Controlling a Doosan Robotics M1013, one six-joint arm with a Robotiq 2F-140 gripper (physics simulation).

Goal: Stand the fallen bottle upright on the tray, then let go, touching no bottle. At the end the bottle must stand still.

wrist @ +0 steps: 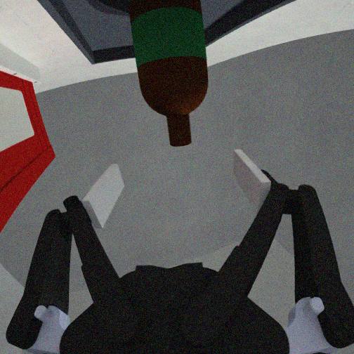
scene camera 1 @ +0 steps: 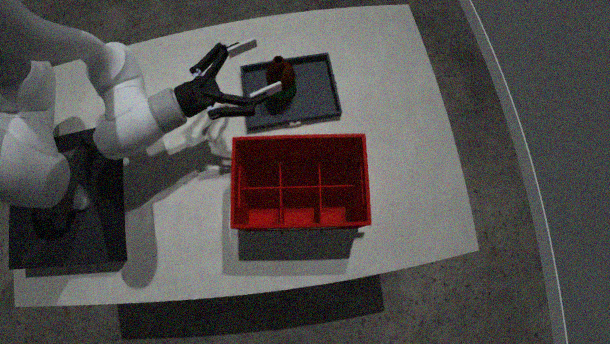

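Where they show: gripper, fingertip midpoint: [scene camera 1: 267, 62]; arm's base, link origin: [scene camera 1: 62, 183].
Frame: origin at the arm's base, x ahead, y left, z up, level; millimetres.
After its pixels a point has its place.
Note:
A brown bottle [scene camera 1: 281, 75] @[x 661, y 108, z 52 mm] [wrist: 172, 82] with a green label stands upright on the dark grey tray [scene camera 1: 315, 92] @[x 746, y 102, z -65 mm] [wrist: 112, 54], towards the tray's left side in the scene view. Its neck points down in the wrist view. My gripper [scene camera 1: 255, 68] [wrist: 175, 168] is open and empty, with its fingers wide apart. It is above and to the left of the bottle in the scene view, where one pale fingertip covers part of the bottle. In the wrist view both fingertips are apart from the bottle, and its base is out of view.
A red divided crate [scene camera 1: 300, 136] @[x 666, y -73, z 106 mm] [wrist: 30, 167] stands beside the tray, nearer the bottom of the scene view. The arm reaches in from the left, over a dark block [scene camera 1: 107, 240] @[x 135, y -181, z 0 mm]. The pale table top [scene camera 1: 410, 150] @[x 957, y -116, z -70 mm] extends to the right of the tray and crate.

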